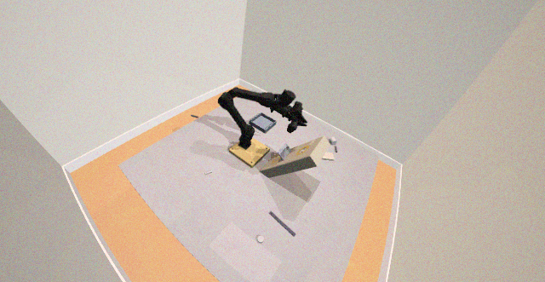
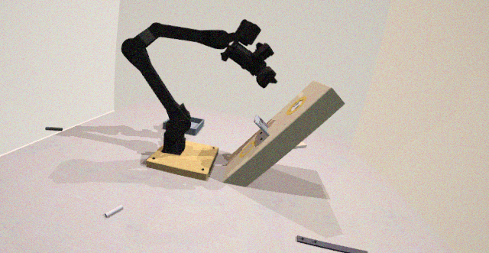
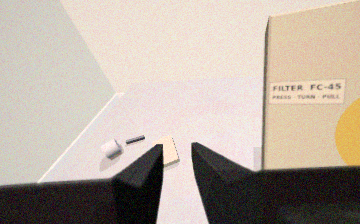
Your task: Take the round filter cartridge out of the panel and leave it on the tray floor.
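Right now my gripper tip is 15 cm to the left of the filter cartridge, 6 cm short of it and 6 cm above it. From my gripper tip the other things lie so: tray 34 cm behind, 29 cm below, 18 cm to the left; service panel 15 cm to the right, 13 cm below, 1 cm ahead.
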